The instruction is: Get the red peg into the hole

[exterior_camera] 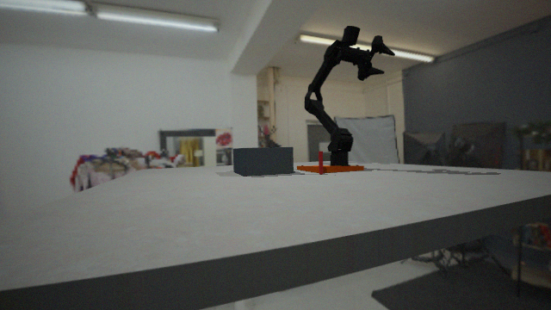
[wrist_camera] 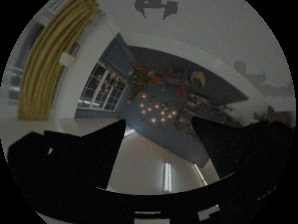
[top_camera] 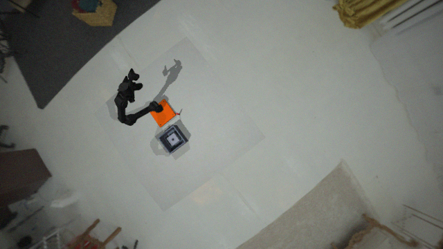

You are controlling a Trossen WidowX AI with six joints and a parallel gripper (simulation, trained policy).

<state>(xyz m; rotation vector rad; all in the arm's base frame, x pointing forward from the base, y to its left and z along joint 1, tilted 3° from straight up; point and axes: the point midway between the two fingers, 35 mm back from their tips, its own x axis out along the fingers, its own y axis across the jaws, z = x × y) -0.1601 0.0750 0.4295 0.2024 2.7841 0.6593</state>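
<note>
Right now the red peg is 40 cm below my gripper tip, 35 cm ahead of it and 9 cm to the left of it. From my gripper tip the other things lie so: plate 54 cm ahead, 39 cm below, 7 cm to the right; then dark box 54 cm ahead, 41 cm below, 7 cm to the right.
</note>
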